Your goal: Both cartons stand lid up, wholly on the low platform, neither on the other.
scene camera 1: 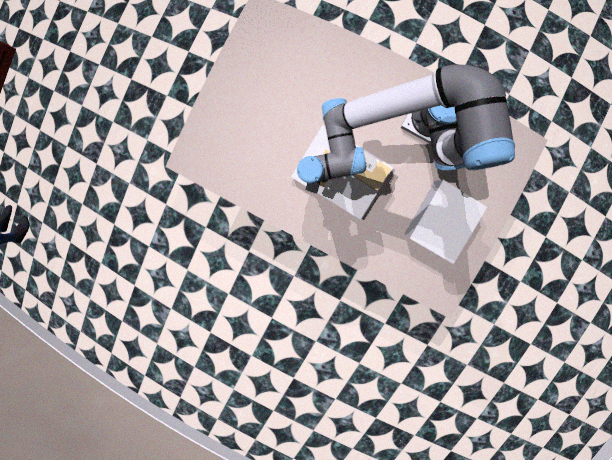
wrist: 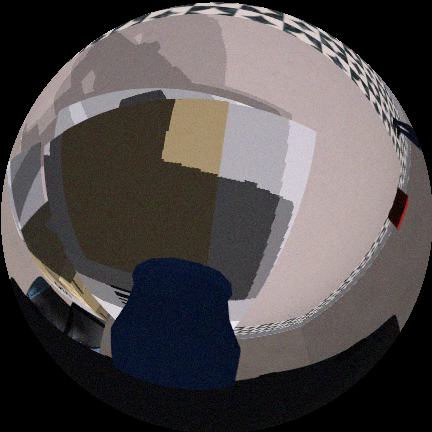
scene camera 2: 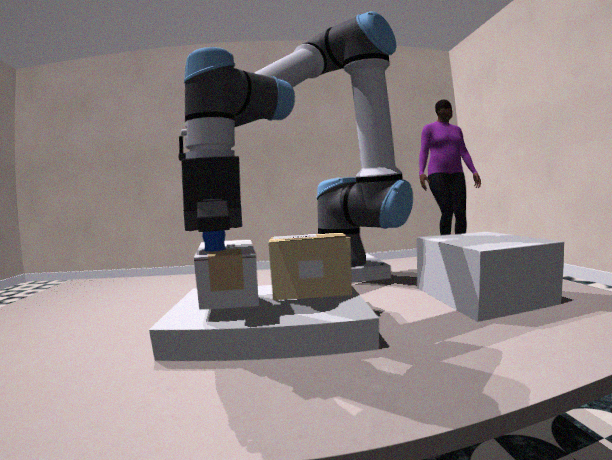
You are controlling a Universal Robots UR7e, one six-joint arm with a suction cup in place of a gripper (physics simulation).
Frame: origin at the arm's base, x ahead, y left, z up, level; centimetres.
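Seen in the pictures: hand, tool point: [wrist: 184, 267] [scene camera 2: 215, 257]; arm's base, link origin: [scene camera 1: 430, 117].
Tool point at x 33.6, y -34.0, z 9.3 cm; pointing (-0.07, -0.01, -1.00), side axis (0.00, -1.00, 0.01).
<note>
Offsets run from my tool point to a thing's top centre. Level surfaces: height alone.
A grey carton @(dz +1.8, dx -1.0, dy +1.6 cm) [scene camera 2: 226, 282] [wrist: 250, 141] with a tan label stands upright on the left part of the low grey platform @(dz -8.6, dx -2.0, dy +7.7 cm) [scene camera 2: 267, 336] [scene camera 1: 310, 148] [wrist: 301, 157]. My suction cup [scene camera 2: 214, 241] [wrist: 174, 322] presses on its top face and holds it. A tan carton @(dz +1.4, dx -5.5, dy +16.7 cm) [scene camera 2: 309, 266] [scene camera 1: 378, 172] with a grey label stands upright on the same platform, a small gap to the right of the grey one. In the overhead view the arm's wrist hides the grey carton and the cup.
A taller grey block @(dz -1.4, dx +3.0, dy +52.0 cm) [scene camera 2: 489, 272] [scene camera 1: 447, 220] stands on the table @(dz -13.4 cm) [scene camera 1: 271, 99] to the right of the platform. The robot base [scene camera 1: 420, 126] is behind the platform. A person in a purple top [scene camera 2: 445, 163] stands at the back right.
</note>
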